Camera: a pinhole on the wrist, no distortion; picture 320 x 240 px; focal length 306.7 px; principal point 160.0 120.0 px. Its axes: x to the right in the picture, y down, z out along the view. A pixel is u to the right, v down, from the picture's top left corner.
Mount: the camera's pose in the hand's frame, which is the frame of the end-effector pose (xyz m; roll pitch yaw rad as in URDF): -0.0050 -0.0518 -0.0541 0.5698 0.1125 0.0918
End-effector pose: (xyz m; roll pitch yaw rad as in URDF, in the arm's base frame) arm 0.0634 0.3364 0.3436 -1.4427 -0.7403 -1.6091
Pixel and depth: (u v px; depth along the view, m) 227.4 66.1 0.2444
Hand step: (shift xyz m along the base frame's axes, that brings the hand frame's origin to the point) 0.0966 0.0869 0.2235
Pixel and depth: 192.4 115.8 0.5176
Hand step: 0.3302 0.1464 0.3571
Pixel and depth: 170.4 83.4 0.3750
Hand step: 0.2019 0.1584 0.2739
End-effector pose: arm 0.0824 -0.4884 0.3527 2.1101 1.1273 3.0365
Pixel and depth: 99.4 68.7 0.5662
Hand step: 0.5406 0.0443 -0.2169
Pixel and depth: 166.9 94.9 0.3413
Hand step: 0.2795 0.0249 -0.1885
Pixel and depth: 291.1 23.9 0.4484
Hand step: 0.2959 -0.0391 -0.4201
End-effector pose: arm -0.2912 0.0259 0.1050 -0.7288 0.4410 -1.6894
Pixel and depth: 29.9 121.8 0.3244
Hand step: -0.0254 -0.0528 0.3391
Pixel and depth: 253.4 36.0 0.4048
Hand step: -0.1567 -0.3099 0.2767
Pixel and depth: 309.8 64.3 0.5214
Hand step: -0.1432 -0.4846 0.2975
